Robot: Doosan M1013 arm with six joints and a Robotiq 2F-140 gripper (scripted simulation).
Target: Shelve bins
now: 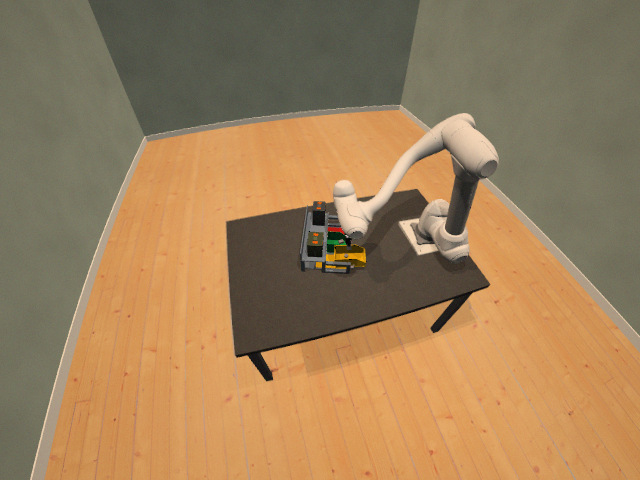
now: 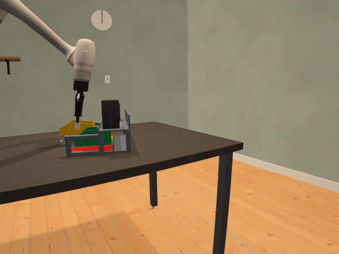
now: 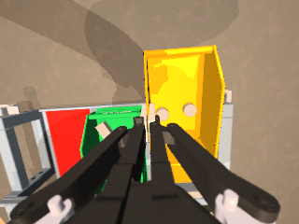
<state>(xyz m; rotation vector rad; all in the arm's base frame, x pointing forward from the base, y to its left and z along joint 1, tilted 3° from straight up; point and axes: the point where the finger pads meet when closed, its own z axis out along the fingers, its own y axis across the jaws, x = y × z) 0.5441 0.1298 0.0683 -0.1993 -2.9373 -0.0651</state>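
My gripper is now 5 cm to the right of the yellow bin and 4 cm above it. The rest, counted from my hand: green bin (8 cm to the right, 8 cm ahead, 6 cm below).
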